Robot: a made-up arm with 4 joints.
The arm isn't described. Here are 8 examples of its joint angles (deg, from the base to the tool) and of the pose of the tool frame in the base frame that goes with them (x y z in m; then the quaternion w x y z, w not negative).
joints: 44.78 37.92 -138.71 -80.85
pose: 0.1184 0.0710 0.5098 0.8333 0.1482 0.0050 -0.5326
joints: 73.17 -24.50 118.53 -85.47
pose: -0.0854 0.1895 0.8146 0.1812 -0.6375 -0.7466 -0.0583
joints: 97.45 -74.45 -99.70 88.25
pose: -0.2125 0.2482 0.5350 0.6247 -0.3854 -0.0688 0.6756
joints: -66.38 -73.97 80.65 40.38
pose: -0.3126 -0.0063 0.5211 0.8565 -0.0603 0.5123 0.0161
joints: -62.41 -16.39 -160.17 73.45
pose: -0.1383 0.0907 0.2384 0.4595 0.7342 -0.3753 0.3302
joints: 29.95 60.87 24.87 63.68
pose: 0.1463 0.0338 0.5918 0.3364 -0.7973 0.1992 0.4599
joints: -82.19 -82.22 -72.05 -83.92
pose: -0.1496 0.0280 0.4290 0.3267 -0.5303 -0.2657 0.7358
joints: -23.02 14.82 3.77 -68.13
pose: 0.0783 -0.0652 0.4661 0.3540 -0.6232 -0.6911 0.0933
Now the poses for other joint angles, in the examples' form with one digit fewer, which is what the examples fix.
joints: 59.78 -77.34 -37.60 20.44
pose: -0.190 0.352 0.559 0.535 0.458 -0.600 0.379
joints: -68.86 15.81 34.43 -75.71
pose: 0.095 0.032 0.248 0.640 -0.224 -0.645 -0.353
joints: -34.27 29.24 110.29 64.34
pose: 0.073 -0.055 0.275 0.738 0.114 -0.044 0.663
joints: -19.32 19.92 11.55 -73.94
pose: 0.103 -0.059 0.472 0.362 -0.546 -0.753 0.059
